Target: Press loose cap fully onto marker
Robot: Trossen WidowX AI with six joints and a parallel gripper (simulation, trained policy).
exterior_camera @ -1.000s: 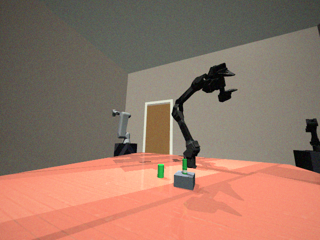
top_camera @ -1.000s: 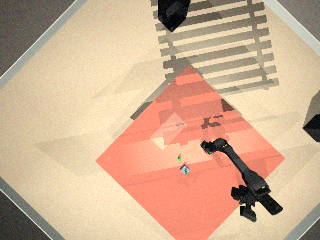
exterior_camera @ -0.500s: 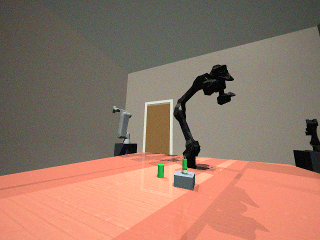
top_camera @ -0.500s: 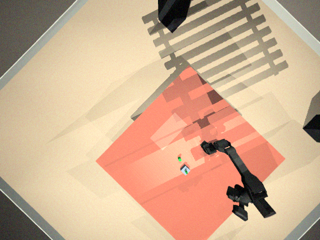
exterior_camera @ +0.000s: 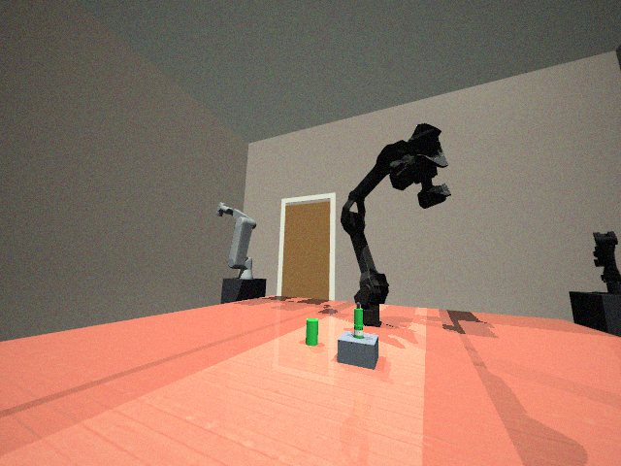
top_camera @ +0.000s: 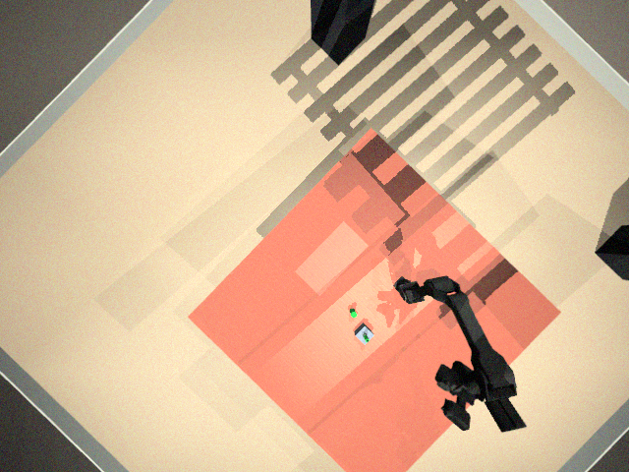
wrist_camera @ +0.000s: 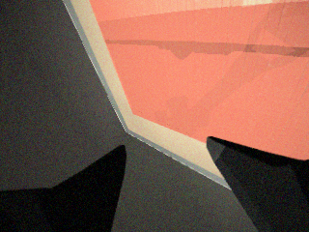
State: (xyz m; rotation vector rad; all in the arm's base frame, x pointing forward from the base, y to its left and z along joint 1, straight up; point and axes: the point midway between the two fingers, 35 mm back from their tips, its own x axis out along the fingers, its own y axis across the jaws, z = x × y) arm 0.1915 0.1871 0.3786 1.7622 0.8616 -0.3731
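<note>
My gripper tip is now 50 mm short of the green cap, 290 mm to the left of it and 330 mm above it. Round my gripper tip: grey holder block 80 mm ahead, 180 mm to the right, 340 mm below.
</note>
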